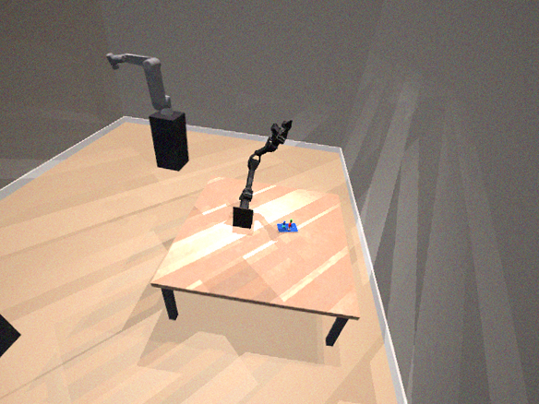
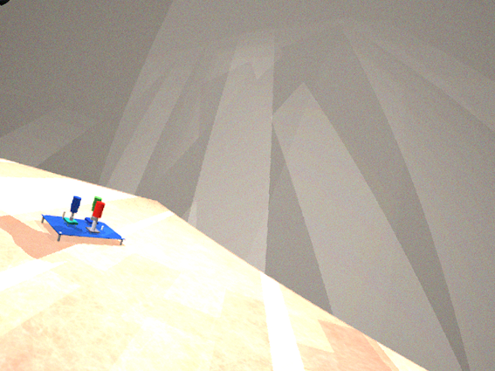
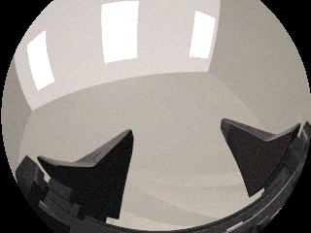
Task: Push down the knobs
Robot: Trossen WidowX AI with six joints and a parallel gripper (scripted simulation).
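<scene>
Right now the blue knob is 79 cm below my gripper tip, 8 cm ahead of it and 3 cm to the right of it. Round my gripper tip: green knob 79 cm below, 13 cm ahead, 1 cm to the left.
</scene>
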